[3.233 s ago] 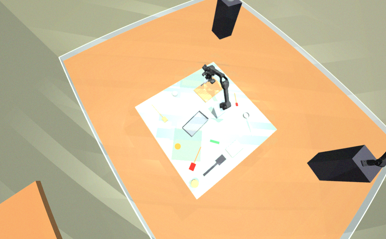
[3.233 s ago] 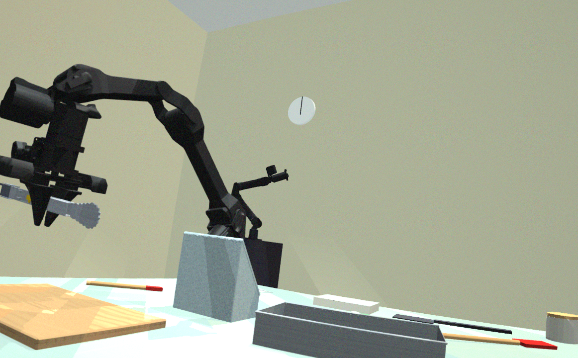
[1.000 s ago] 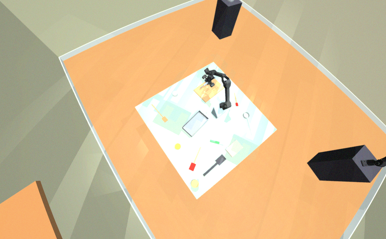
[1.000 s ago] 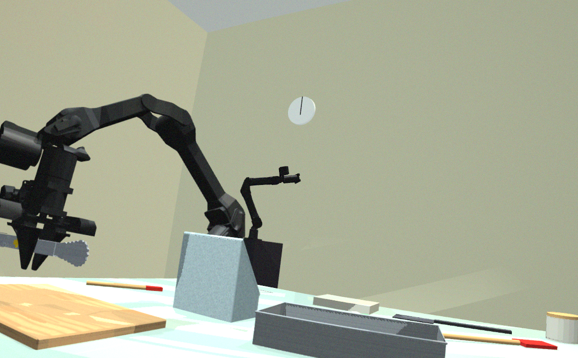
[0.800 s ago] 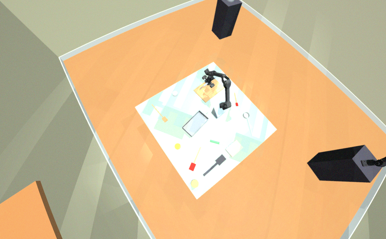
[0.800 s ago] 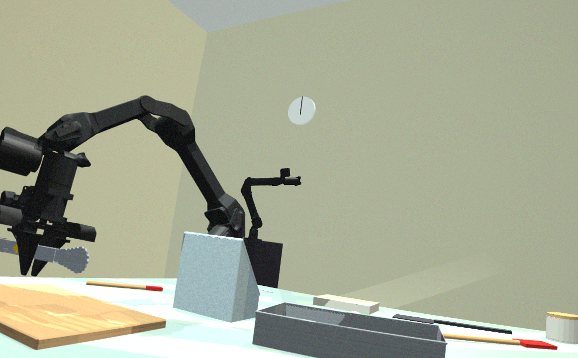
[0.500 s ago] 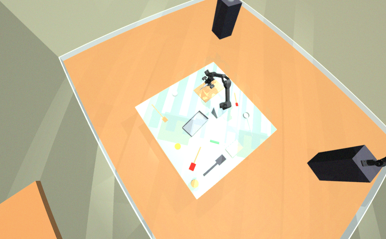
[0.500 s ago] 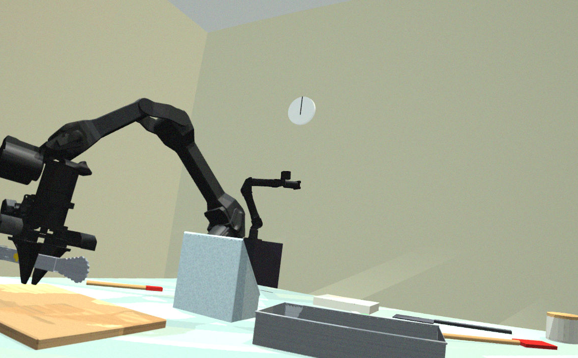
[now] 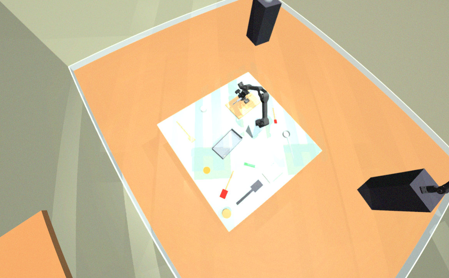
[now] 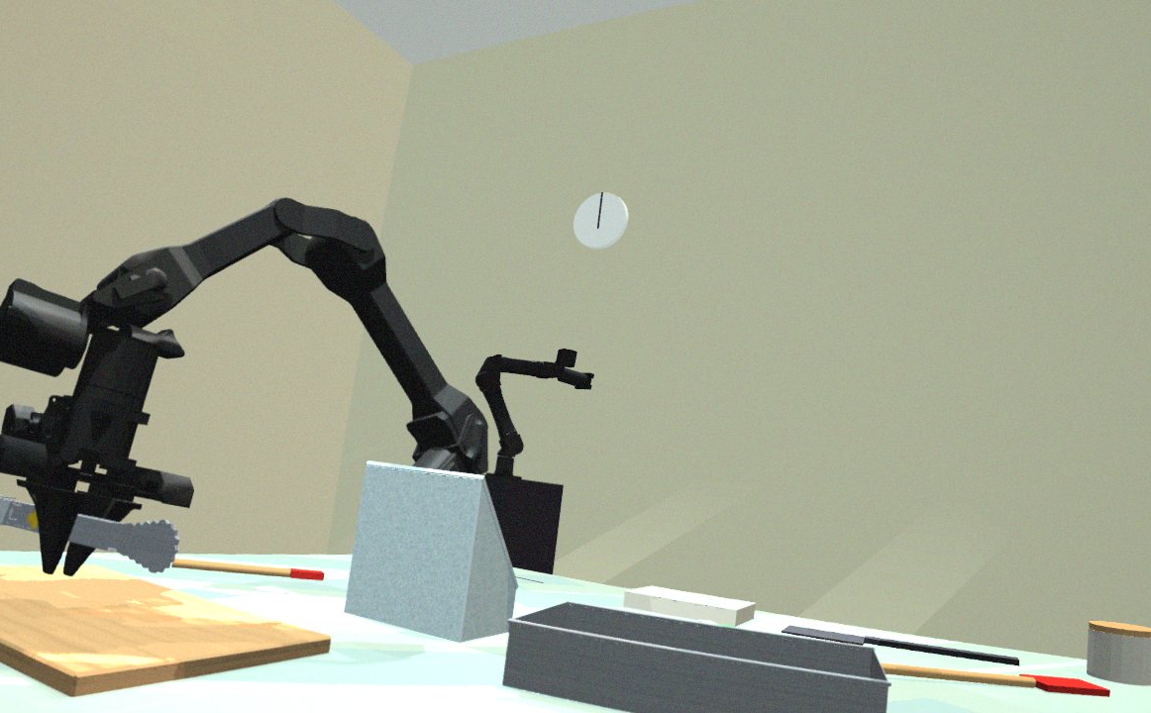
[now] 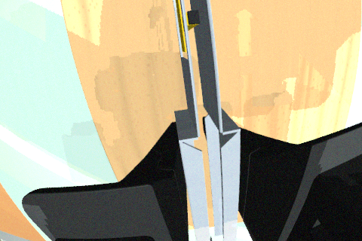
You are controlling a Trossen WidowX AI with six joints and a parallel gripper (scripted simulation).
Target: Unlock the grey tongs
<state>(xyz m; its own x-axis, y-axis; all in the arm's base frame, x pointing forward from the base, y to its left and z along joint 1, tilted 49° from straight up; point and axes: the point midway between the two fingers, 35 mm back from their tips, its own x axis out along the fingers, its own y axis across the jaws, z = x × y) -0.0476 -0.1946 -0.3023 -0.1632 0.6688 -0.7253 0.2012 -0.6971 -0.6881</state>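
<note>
My gripper tip is 40 mm to the right of the wooden board, 40 mm above it and 20 mm past it. Round my gripper tip: red-tipped brush (370 mm to the left, 240 mm behind, 40 mm below); pale block (860 mm to the left, 160 mm ahead, 30 mm below); grey roasting tin (400 mm ahead, 370 mm to the left, 20 mm below).
</note>
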